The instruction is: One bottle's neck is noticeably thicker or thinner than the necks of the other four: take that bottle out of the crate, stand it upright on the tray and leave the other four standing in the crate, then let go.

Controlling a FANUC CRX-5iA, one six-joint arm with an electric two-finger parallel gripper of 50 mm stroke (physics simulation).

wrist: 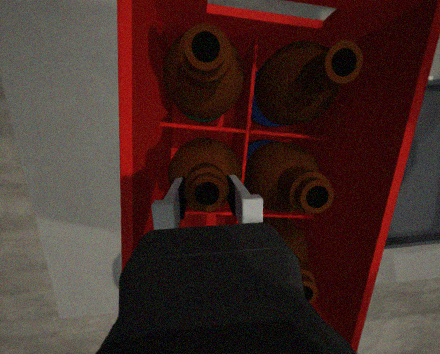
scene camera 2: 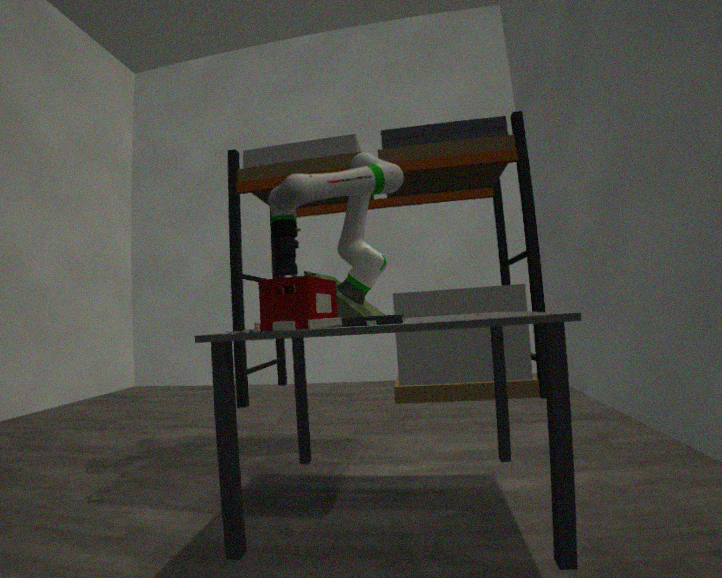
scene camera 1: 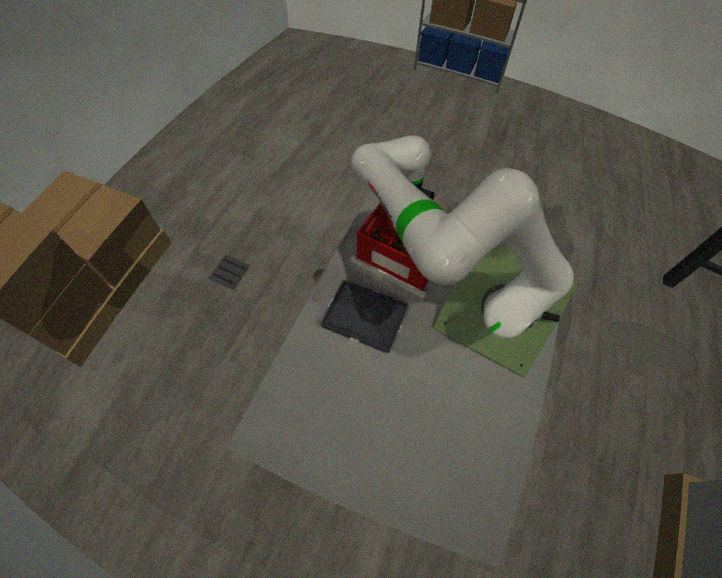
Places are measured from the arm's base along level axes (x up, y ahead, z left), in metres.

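Pixels of known places: gripper, between the fingertips: (wrist: pixel 206 188) (scene camera 2: pixel 290 292); arm's base, origin of its link: (scene camera 2: pixel 349 295).
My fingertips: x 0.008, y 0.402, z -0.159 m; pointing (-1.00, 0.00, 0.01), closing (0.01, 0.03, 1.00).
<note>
For each thing: its top centre in the pictures, then the offset to it from my fingertips. Level surfaces: height alone.
- red crate, centre of its top: (wrist: pixel 268 199) (scene camera 1: pixel 404 231) (scene camera 2: pixel 299 280) dx +0.041, dy -0.001, dz +0.039 m
- bottle, centre of its top: (wrist: pixel 205 47) dx +0.029, dy -0.096, dz +0.006 m
- dark tray, centre of its top: (wrist: pixel 417 170) (scene camera 1: pixel 365 313) (scene camera 2: pixel 375 316) dx -0.108, dy +0.029, dz +0.316 m
- grey table, height of its surface: dx -0.137 m
The red crate (scene camera 1: pixel 365 248) (scene camera 2: pixel 273 308) (wrist: pixel 126 100) stands on the table; its thin dividers show in the wrist view. In that view my gripper (wrist: pixel 206 188) is shut on the neck of the brown bottle in the middle left compartment (wrist: pixel 202 152), which is upright in the crate. Another bottle (wrist: pixel 205 95) stands at top left, one (wrist: pixel 295 87) at top right, one (wrist: pixel 277 167) at middle right, and one (wrist: pixel 292 240) at lower right, partly hidden by the gripper body. The dark tray (scene camera 1: pixel 391 328) (scene camera 2: pixel 391 319) (wrist: pixel 425 165) lies beside the crate.
The crate's walls and dividers closely surround the held bottle. The grey table (scene camera 1: pixel 385 433) (scene camera 2: pixel 481 320) carries the crate, tray and the arm's green base plate (scene camera 1: pixel 517 355). A tall rack (scene camera 2: pixel 233 241) stands behind the arm. Cardboard boxes (scene camera 1: pixel 108 223) stand at the left.
</note>
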